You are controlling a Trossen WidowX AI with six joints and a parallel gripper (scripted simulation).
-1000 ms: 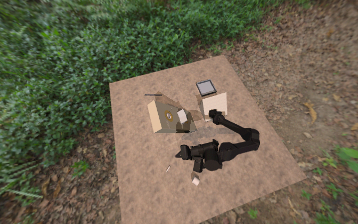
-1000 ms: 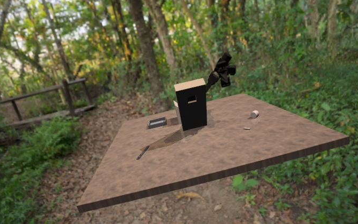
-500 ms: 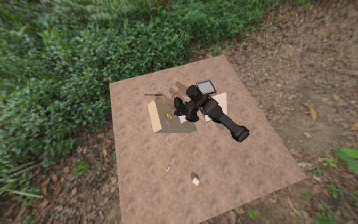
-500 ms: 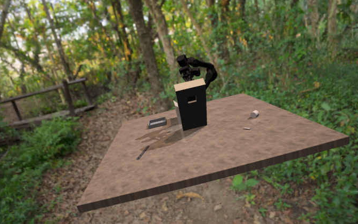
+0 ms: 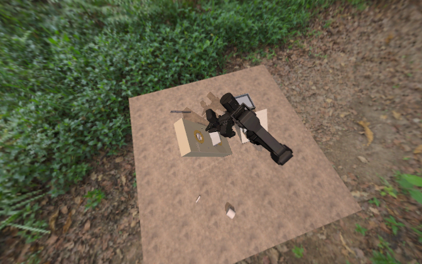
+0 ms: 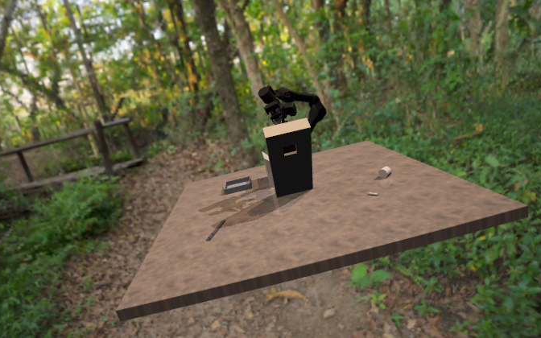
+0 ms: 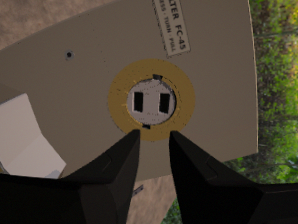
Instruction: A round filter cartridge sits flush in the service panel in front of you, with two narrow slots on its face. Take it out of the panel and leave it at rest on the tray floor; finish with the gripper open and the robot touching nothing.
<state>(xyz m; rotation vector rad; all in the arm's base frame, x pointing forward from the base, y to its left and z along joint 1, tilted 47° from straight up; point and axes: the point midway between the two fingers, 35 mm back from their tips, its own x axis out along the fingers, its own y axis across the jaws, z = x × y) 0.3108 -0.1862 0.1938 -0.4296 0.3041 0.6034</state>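
Right now the round grey filter cartridge is 6 cm ahead of my gripper tip and 4 cm below it. From my gripper tip the other things lie so: small pin 31 cm below, 30 cm to the left, 15 cm ahead; then grey tray 38 cm behind, 31 cm below, 30 cm to the right.
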